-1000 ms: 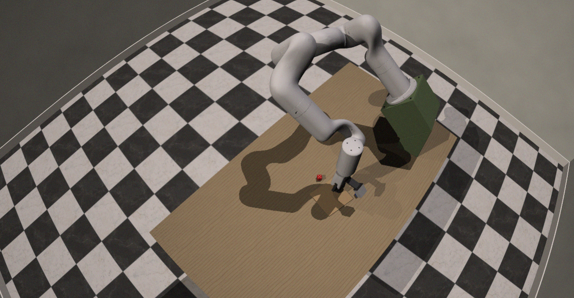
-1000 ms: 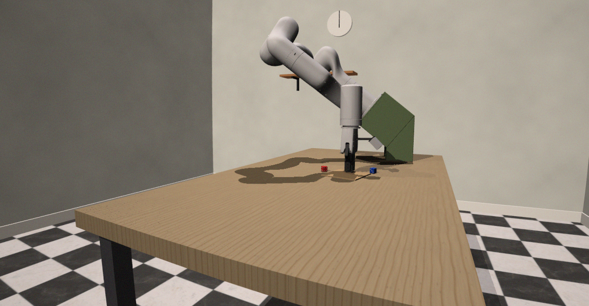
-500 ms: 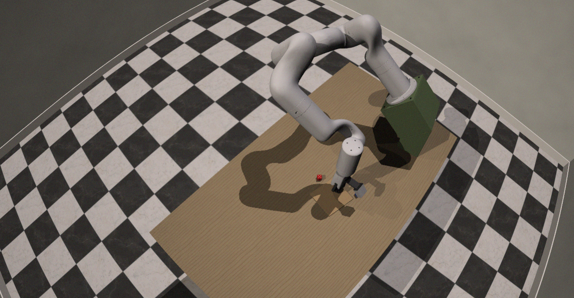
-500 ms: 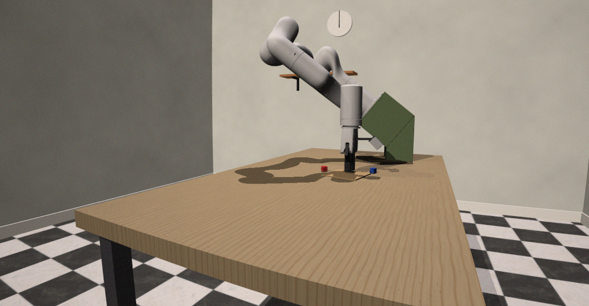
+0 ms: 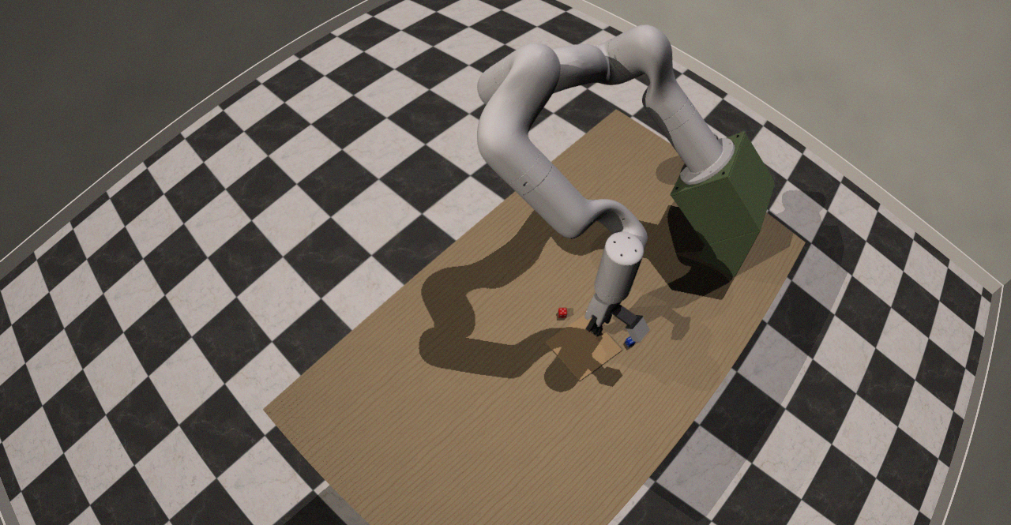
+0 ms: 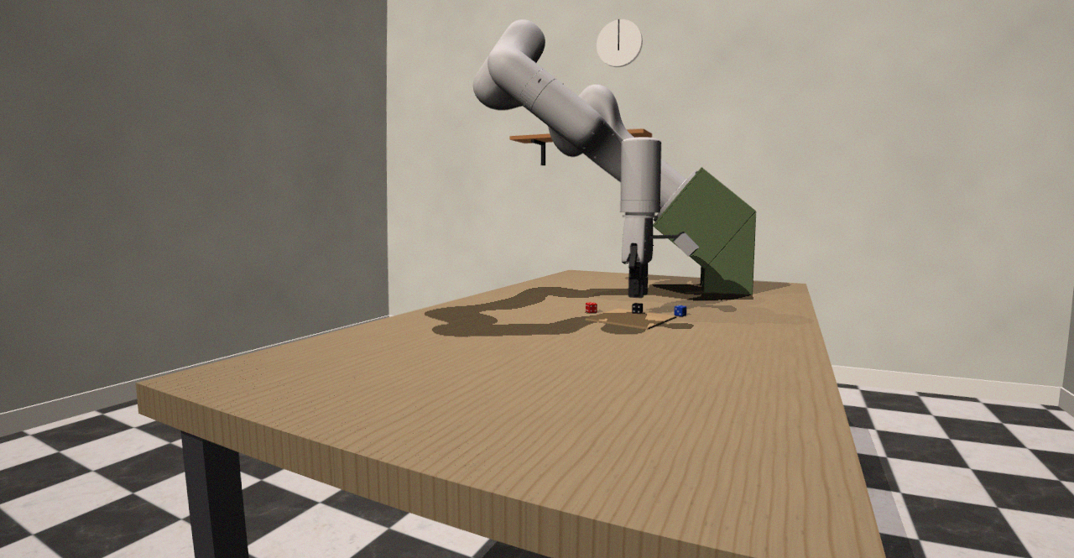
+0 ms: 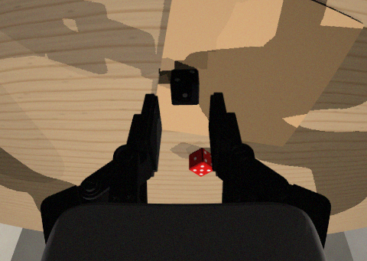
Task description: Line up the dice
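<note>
Right now the black die is 5 cm below my hand. Also, from my hand: tan mat (6 cm below, 5 cm ahead); then red die (10 cm to the right, 5 cm below, 2 cm ahead); then blue die (9 cm to the left, 5 cm below, 3 cm behind).
</note>
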